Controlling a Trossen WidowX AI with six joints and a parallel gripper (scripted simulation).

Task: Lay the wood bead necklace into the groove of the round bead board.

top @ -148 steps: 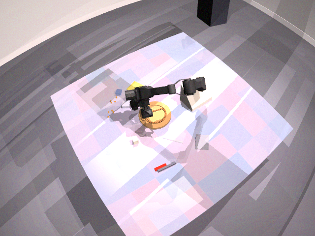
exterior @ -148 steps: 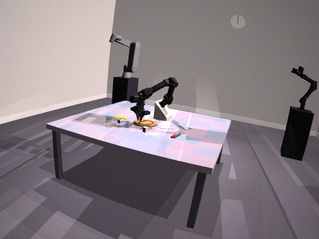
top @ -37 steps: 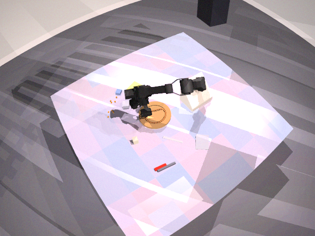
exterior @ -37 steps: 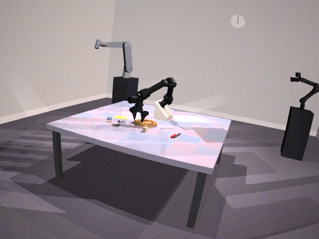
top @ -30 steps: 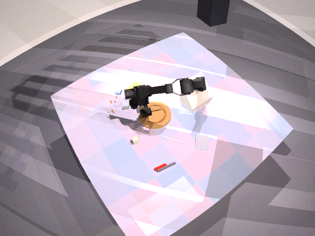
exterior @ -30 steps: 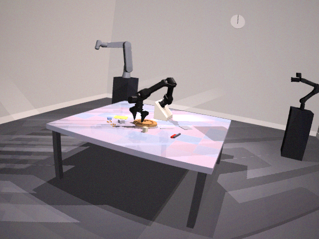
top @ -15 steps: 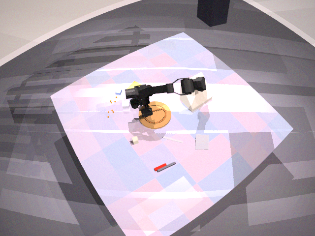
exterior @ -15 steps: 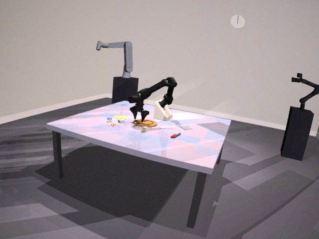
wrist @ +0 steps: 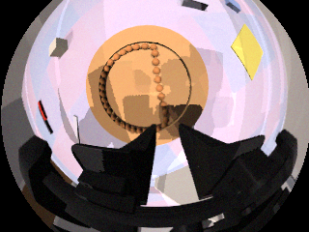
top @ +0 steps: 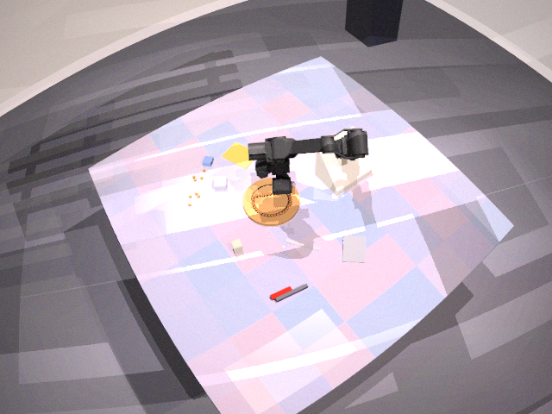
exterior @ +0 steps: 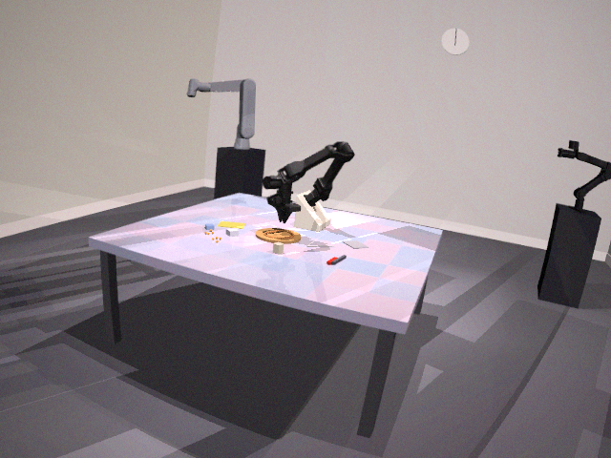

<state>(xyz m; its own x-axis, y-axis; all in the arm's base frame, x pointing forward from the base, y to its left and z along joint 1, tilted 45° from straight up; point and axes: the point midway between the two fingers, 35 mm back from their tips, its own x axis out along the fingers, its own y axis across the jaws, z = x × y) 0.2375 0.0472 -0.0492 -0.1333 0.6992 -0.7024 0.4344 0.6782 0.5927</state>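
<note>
Right now my gripper tip is 50 mm short of the round bead board, 10 mm to the right of it and 40 mm above it. Round my gripper tip: white block: 170 mm ahead, 150 mm to the right, 40 mm below; thin rod: 40 mm ahead, 220 mm to the left, 50 mm below; yellow sheet: 50 mm ahead, 240 mm to the right, 50 mm below.
</note>
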